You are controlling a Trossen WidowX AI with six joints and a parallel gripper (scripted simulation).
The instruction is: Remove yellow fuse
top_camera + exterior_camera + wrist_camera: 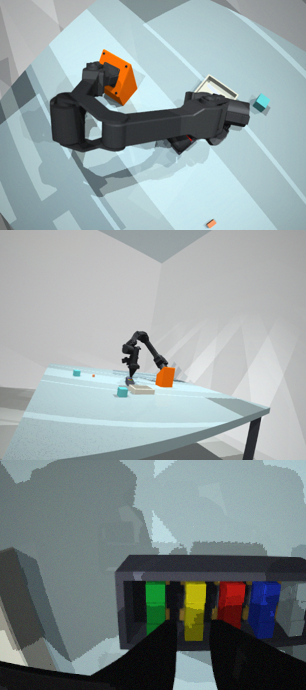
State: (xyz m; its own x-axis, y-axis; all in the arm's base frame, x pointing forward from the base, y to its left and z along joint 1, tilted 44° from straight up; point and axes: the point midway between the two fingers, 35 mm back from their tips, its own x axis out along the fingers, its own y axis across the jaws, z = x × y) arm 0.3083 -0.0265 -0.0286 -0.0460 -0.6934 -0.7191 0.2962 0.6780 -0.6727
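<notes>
Now: gripper tip 3 cm above the yellow fuse. Also, from my gripper tip: red fuse (3 cm below, 2 cm to the right, 1 cm behind); then green fuse (3 cm below, 2 cm to the left); then blue fuse (4 cm to the right, 3 cm below, 1 cm behind).
</notes>
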